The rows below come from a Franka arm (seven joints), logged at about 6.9 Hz.
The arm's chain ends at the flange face. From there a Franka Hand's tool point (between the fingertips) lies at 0.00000 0.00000 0.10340 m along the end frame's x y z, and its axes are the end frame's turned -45 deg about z.
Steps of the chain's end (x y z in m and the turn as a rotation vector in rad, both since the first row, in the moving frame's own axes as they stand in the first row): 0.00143, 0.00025, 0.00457, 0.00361, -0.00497, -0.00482; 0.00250, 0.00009, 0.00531, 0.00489, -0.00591, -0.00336; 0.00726, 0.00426, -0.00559, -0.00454, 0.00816, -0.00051; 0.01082, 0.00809, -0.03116, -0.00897, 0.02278, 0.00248; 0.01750, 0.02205, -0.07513, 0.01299, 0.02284, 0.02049
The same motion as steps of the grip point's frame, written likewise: 0.00073, 0.00056, 0.00457, 0.00607, -0.00096, -0.00482; 0.00163, 0.00104, 0.00531, 0.00764, -0.00072, -0.00336; 0.00239, 0.00907, -0.00559, -0.00898, 0.00256, -0.00051; 0.00294, 0.01569, -0.03119, -0.02245, 0.00977, 0.00248; -0.00061, 0.02871, -0.07517, -0.00697, 0.02534, 0.02049
